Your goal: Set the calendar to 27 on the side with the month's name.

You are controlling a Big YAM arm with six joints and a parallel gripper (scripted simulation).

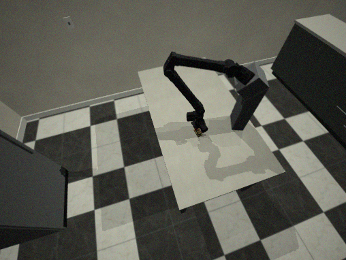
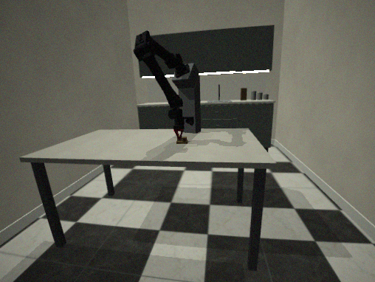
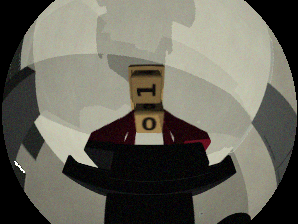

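The wooden tray lies 30 mm below my hand and 20 mm to the left of it.
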